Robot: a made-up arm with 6 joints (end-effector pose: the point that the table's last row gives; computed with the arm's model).
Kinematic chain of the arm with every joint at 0, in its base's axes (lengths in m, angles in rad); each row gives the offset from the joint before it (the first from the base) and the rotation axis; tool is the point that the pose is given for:
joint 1: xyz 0 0 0.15 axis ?
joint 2: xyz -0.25 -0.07 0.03 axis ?
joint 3: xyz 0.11 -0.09 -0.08 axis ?
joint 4: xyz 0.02 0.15 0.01 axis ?
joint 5: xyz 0 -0.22 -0.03 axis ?
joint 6: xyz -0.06 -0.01 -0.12 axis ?
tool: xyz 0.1 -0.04 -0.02
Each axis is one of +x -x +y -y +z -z.
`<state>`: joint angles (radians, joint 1 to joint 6).
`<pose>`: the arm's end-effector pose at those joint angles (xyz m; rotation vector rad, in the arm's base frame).
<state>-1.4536 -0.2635 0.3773 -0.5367 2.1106 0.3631</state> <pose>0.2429 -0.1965 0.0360 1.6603 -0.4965 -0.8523</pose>
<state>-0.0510 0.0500 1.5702 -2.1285 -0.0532 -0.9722</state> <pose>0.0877 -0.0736 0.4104 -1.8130 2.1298 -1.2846</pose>
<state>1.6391 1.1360 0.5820 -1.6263 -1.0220 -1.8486</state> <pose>0.0229 0.3553 0.2855 -2.2571 0.4311 0.9511</pose>
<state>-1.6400 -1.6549 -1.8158 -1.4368 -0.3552 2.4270</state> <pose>0.0293 -0.4751 -0.4059 -0.2460 2.5756 0.2385</pose>
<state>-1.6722 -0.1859 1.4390 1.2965 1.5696 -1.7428</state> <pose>-0.0674 -0.0941 -0.1537 0.2840 -0.2765 -1.7312</pose>
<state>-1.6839 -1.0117 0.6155 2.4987 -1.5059 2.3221</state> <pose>-0.0282 0.2278 0.1431 1.4644 0.3847 1.4864</pose>
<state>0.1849 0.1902 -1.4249 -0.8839 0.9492 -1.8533</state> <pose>-0.0045 -0.1575 0.1294 -0.7422 -1.5247 1.4293</pose>
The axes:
joint 1: +y
joint 2: +z
joint 3: +x
joint 4: -z
joint 5: -z
joint 6: +y

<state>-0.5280 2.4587 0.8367 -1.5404 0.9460 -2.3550</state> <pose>-0.3611 0.1266 -0.1297 2.2786 0.0052 0.9580</pose>
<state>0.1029 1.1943 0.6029 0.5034 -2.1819 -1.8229</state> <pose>-0.0922 -0.0512 0.0192 2.9031 -0.4422 0.9371</pose>
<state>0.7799 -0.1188 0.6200 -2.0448 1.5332 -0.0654</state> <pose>0.0800 0.0668 0.0103 0.7031 0.4912 0.1043</pose>
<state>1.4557 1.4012 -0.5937 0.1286 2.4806 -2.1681</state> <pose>-0.1166 0.0740 0.2667 -1.2674 -1.1908 0.0231</pose>
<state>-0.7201 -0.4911 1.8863 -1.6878 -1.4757 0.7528</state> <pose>-0.0929 -0.1884 0.3794 -1.5398 -2.2435 0.8198</pose>
